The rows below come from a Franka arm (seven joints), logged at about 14 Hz.
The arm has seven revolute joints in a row. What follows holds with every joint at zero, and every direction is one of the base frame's.
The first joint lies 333 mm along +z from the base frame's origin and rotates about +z.
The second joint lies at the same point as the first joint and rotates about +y.
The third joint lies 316 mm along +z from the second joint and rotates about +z.
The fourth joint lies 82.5 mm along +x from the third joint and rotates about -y.
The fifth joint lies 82.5 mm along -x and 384 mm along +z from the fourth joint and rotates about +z.
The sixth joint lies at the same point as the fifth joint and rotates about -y.
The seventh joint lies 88 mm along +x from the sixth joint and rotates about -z.
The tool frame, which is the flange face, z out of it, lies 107 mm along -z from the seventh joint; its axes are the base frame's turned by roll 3.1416, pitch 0 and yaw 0 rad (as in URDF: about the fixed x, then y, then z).
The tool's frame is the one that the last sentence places.
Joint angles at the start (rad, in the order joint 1, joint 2, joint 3, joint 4, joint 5, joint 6, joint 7): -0.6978, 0.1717, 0.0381, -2.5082, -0.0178, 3.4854, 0.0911
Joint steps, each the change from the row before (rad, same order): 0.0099, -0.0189, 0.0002, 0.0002, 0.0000, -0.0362, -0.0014; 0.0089, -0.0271, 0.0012, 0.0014, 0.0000, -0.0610, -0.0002; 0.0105, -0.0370, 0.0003, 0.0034, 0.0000, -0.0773, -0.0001; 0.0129, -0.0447, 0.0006, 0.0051, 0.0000, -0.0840, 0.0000; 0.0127, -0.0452, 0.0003, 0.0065, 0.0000, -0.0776, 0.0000
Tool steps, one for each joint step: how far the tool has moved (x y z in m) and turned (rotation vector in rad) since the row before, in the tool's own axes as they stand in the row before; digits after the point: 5 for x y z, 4 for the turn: 0.00304, -0.00550, -0.00337, 0.0049, -0.0176, -0.0091; 0.00383, -0.00553, -0.00445, 0.0031, -0.0329, -0.0083; 0.00609, -0.00604, -0.00744, 0.0023, -0.0373, -0.0093; 0.00782, -0.00754, -0.01095, 0.0035, -0.0346, -0.0116; 0.00825, -0.00726, -0.01294, 0.0034, -0.0263, -0.0114
